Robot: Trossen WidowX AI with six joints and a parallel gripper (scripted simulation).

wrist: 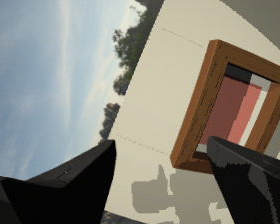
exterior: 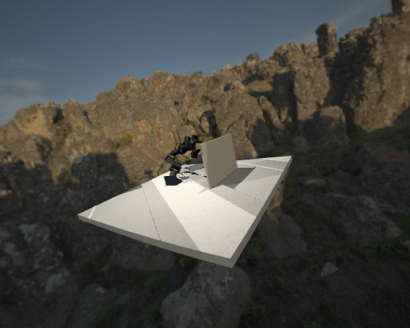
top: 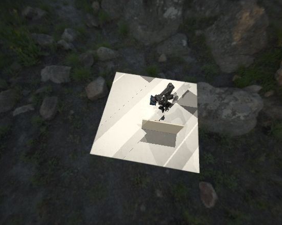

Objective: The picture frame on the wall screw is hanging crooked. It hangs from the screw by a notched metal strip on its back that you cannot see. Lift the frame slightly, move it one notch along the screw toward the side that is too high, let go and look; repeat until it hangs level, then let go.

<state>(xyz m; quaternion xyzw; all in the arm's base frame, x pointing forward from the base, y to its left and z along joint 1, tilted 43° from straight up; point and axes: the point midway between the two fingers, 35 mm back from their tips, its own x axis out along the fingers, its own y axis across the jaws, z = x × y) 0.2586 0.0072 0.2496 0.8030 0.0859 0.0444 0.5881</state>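
Right now the brown wooden picture frame is 13 cm ahead of my gripper tip and 11 cm below it. The rest, counted from my gripper tip: wall panel 14 cm ahead, 1 cm to the left, 12 cm below.
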